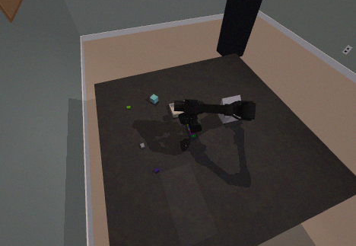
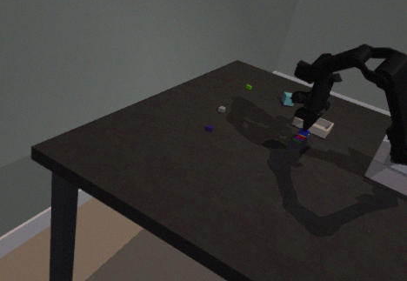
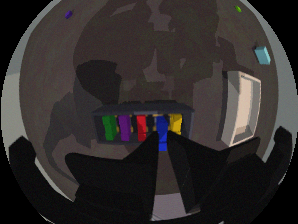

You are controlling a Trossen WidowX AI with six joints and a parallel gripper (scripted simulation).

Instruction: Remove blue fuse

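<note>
Now: the yellow fuse 20 mm to the right of my gripper tip and 30 mm below it. Also, from my gripper tip: red fuse 20 mm to the left, 30 mm below; then blue fuse 10 mm below; then purple fuse 10 mm ahead, 40 mm to the left, 30 mm below.
</note>
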